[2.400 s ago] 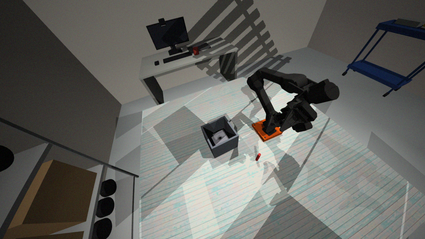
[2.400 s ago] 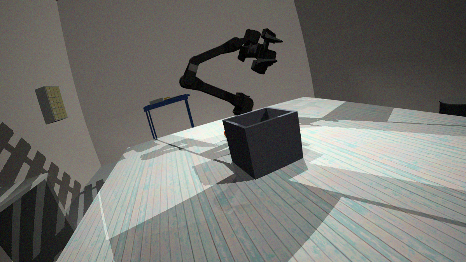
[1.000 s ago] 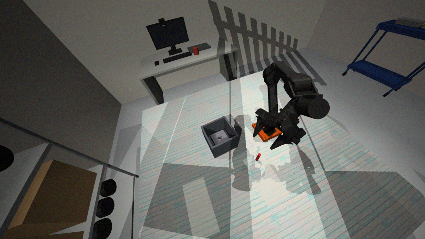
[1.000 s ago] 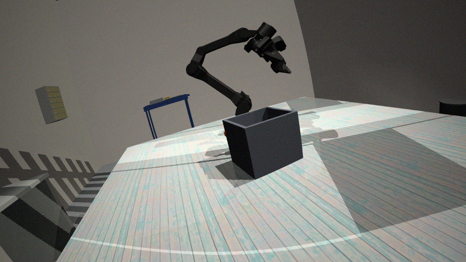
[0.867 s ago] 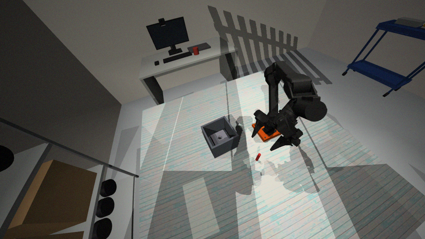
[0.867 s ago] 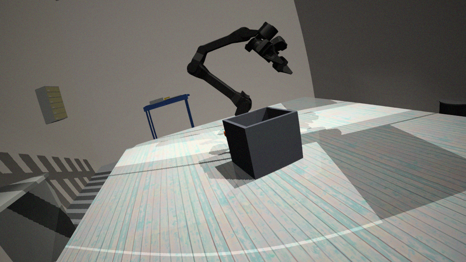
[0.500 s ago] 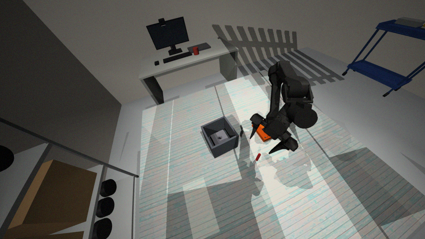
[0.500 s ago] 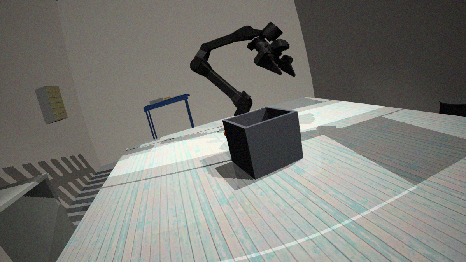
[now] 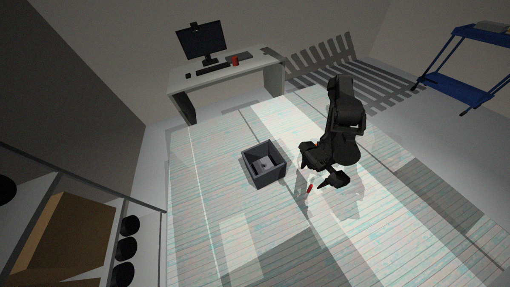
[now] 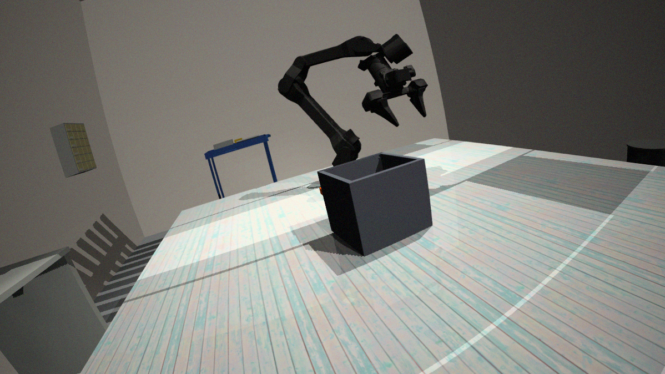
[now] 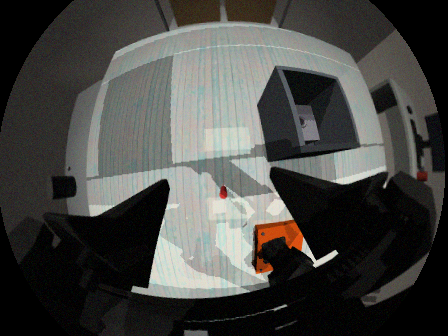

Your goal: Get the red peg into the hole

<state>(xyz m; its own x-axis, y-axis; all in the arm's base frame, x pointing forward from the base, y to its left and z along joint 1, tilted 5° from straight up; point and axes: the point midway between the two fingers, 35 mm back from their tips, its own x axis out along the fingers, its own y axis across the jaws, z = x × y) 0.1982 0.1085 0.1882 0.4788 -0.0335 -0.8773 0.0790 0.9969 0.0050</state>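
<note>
Right now my gripper tip is 150 mm above the red peg and 30 mm past it. From my gripper tip the other things lie so: pale plate (200 mm to the right, 140 mm below, 80 mm ahead).
</note>
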